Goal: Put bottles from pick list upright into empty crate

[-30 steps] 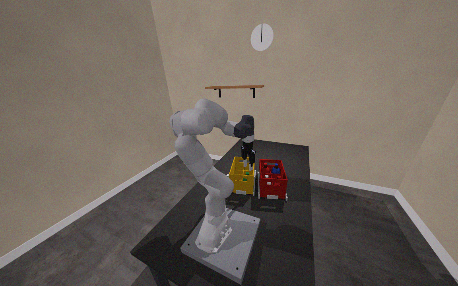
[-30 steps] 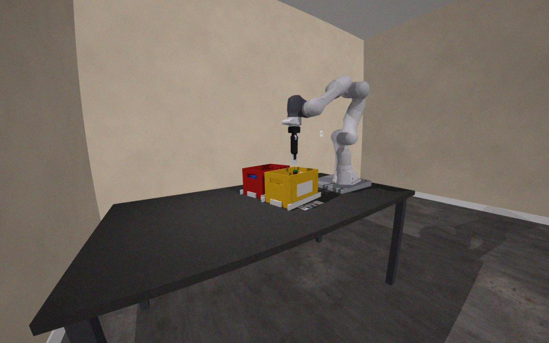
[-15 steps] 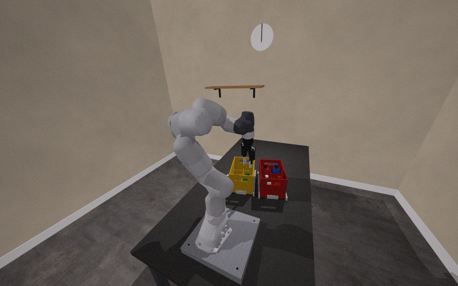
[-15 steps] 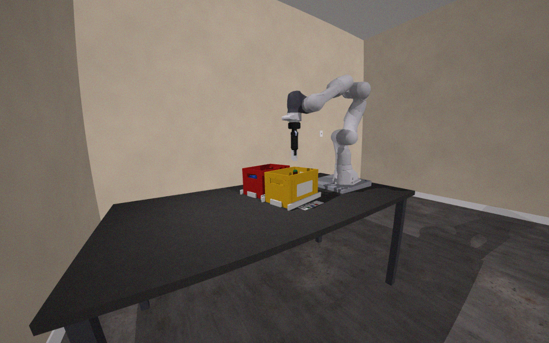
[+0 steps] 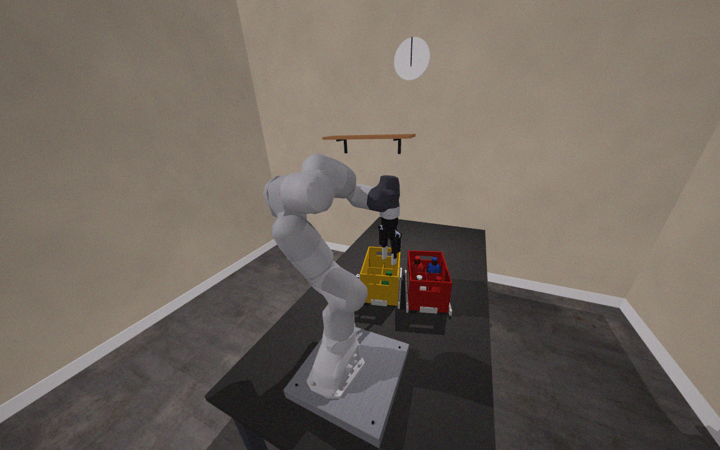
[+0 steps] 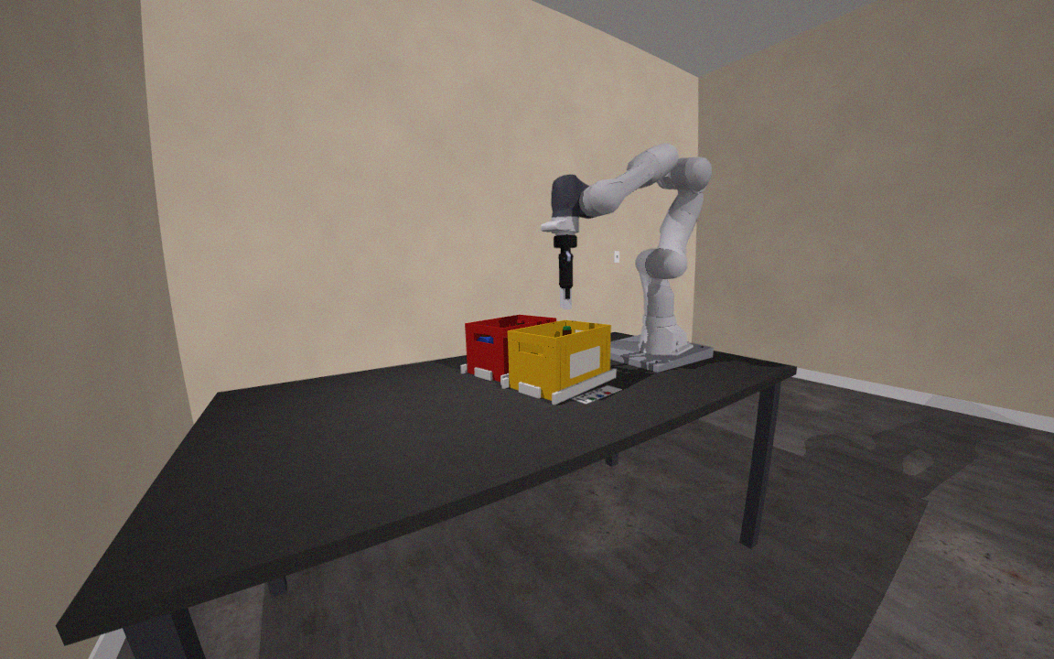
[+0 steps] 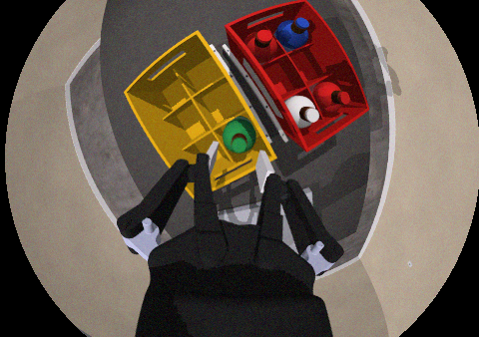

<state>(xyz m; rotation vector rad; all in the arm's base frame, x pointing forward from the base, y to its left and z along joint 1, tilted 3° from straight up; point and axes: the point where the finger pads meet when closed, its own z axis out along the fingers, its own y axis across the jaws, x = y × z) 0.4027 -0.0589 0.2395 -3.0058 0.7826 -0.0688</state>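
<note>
Right now the blue-labelled bottle is 20 cm ahead of my hand, 19 cm to the right of it and 17 cm below it. From my hand the other things lie so: green-labelled bottle (17 cm below); then white-capped bottle (1 cm ahead, 15 cm to the right, 17 cm below); then yellow crate (7 cm ahead, 6 cm to the left, 17 cm below).
</note>
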